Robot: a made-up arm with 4 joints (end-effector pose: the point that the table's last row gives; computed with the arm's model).
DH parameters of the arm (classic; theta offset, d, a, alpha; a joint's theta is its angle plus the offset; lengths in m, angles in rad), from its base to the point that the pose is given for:
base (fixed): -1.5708 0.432 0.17 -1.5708
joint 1: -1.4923 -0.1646 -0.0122 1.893
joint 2: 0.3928 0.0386 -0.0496 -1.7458
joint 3: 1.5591 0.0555 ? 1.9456
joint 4: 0.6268 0 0.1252 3.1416
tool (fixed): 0.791 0.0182 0 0
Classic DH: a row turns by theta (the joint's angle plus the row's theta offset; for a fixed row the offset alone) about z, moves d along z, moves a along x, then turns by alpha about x.
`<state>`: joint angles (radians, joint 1 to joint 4).
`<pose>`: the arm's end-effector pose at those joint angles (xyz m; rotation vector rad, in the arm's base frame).
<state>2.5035 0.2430 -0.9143 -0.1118</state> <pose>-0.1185 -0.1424 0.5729 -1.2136 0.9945 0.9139</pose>
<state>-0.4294 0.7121 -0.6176 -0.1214</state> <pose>-0.1733 -0.1863 0.2835 1.5027 -1.1241 0.3971</pose>
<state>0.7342 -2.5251 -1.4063 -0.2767</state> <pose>-0.1730 -0.2331 0.5189 1.0065 1.9697 -0.8478</pose>
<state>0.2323 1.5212 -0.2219 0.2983</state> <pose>-0.2763 -0.0914 0.2986 1.7370 -0.6149 -0.9385</pose>
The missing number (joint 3, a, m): -0.1292
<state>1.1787 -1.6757 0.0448 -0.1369</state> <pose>-0.1039 -0.2363 0.5153 0.1092 1.2666 0.1572</pose>
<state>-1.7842 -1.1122 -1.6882 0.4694</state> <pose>0.0236 -0.1782 0.3443 0.1505 0.6071 1.9064</pose>
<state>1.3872 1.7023 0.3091 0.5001</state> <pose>-0.2749 -0.0040 0.4553 2.2481 0.0316 -2.0172</pose>
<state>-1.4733 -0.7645 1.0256 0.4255</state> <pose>-0.0349 -0.0932 0.3738 -2.7451 1.2665 -0.6280</pose>
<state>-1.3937 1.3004 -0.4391 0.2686</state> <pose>-0.2554 -0.3194 0.3533 0.4207 -0.7635 -0.0264</pose>
